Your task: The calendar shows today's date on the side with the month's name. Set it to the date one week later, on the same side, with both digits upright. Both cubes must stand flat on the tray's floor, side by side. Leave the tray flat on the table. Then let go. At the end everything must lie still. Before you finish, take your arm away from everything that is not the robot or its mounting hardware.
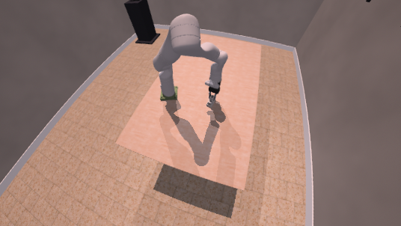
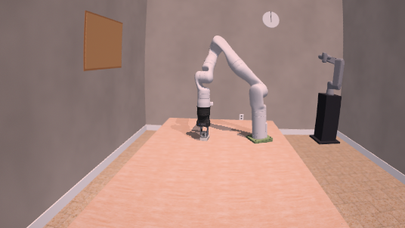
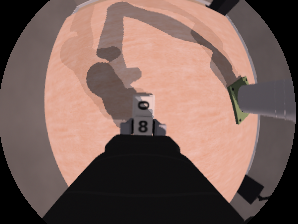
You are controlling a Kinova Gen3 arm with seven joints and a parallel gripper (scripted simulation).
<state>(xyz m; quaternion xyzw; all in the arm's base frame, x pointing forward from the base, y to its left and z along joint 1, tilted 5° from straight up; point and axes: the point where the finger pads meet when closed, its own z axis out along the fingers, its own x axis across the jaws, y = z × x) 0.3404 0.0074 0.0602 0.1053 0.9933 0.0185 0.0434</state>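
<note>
My hand is 20 mm to the left of the tray and 40 mm above it.
</note>
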